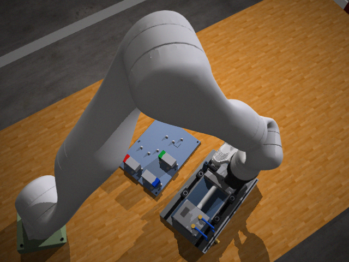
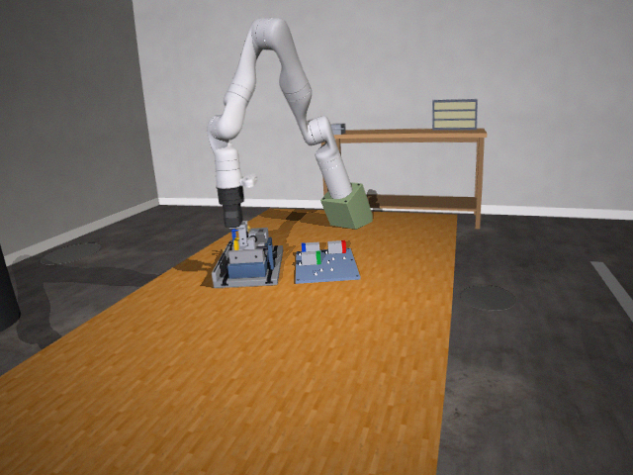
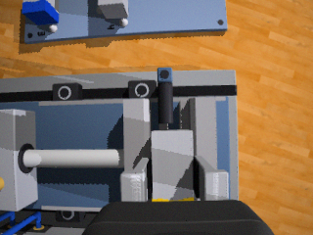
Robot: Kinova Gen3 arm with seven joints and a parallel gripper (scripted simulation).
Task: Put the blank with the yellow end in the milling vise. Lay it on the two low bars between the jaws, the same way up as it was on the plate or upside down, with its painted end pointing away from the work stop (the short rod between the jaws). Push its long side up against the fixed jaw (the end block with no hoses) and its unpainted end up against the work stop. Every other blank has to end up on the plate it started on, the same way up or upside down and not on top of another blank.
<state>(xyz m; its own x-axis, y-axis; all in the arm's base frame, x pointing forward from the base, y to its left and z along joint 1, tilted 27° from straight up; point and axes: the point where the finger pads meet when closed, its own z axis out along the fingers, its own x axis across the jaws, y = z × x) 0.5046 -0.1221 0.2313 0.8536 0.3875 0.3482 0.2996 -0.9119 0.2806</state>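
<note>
Right now my hand is 2 cm above the yellow-ended blank. Also, from my hand: moving jaw (3 cm behind, 5 cm below); dark work stop (2 cm behind, 5 cm to the left, 4 cm below); fixed jaw (2 cm ahead, 1 cm to the left, 5 cm below).
</note>
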